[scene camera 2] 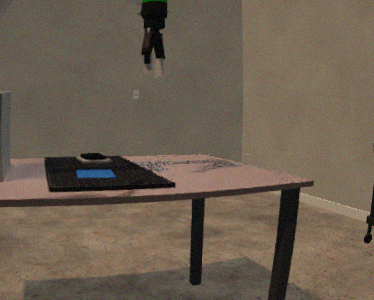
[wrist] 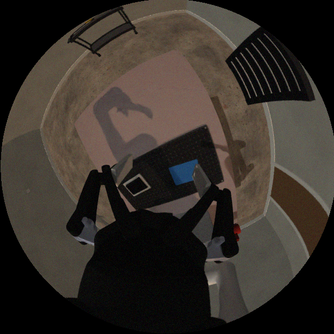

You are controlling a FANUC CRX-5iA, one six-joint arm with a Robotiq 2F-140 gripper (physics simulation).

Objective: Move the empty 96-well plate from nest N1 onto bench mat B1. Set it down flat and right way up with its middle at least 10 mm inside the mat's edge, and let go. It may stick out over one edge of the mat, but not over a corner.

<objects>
my gripper: scene camera 2; wrist
same spot on my gripper: (wrist: 81,225) = (scene camera 2: 161,36)
</objects>
